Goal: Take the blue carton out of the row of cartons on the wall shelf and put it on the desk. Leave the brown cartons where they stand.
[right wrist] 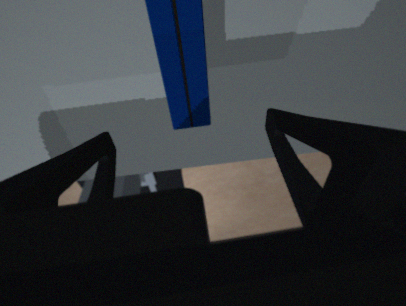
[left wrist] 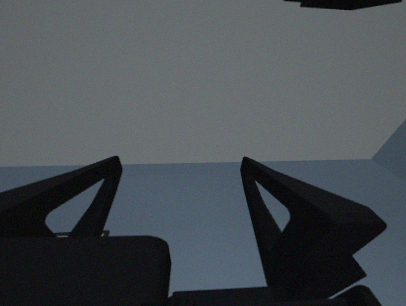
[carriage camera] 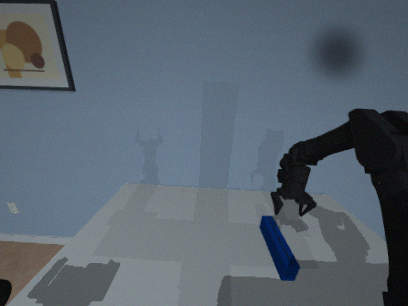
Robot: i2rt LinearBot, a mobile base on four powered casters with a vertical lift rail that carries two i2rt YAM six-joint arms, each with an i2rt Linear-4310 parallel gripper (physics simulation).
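Frame: origin at the left arm's base, x back, y down, z right, level; metres.
Seen in the pictures: left gripper, fingertip midpoint: (left wrist: 182, 162); right gripper, fingertip midpoint: (right wrist: 190, 129) (carriage camera: 287, 215).
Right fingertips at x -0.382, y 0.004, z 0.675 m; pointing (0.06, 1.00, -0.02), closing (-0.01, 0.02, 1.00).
A point is followed by its place in that frame.
The blue carton (carriage camera: 279, 250) {x -0.337, y 0.142, z 0.653 m} (right wrist: 195, 60) {x -0.368, y 0.142, z 0.689 m} lies lengthwise on the pale desk (carriage camera: 150, 240) {x -0.410, y 0.221, z 0.107 m} (right wrist: 100, 50) {x -0.363, y 0.222, z 0.566 m}, right of the middle in the carriage view. My right gripper (carriage camera: 289, 214) {x -0.382, y 0.004, z 0.675 m} (right wrist: 190, 129) {x -0.382, y 0.004, z 0.675 m} is open, pointing down above the desk beyond the carton's far end, apart from it. In the right wrist view the carton's end shows between the spread fingertips but farther off, not gripped. My left gripper (left wrist: 182, 162) {x -0.010, y -0.443, z 0.006 m} is open and empty, facing the ceiling and wall; it does not show in the carriage view. The wall shelf and the brown cartons do not show.
A blue wall (carriage camera: 125, 65) {x -0.897, y -0.568, z -0.159 m} (left wrist: 200, 215) {x -0.901, y -0.938, z 0.068 m} rises behind the desk, with a framed picture (carriage camera: 22, 35) {x -0.862, y -0.696, z -0.710 m} at upper left. My right arm (carriage camera: 370, 140) {x -0.173, y -0.353, z 0.632 m} reaches in from the right. Brown floor (carriage camera: 30, 265) {x -0.670, y 0.942, z -1.055 m} (right wrist: 240, 195) {x 1.111, y 0.942, z 1.005 m} shows past the desk's edge. A dark part (left wrist: 350, 4) shows at the left wrist view's top.
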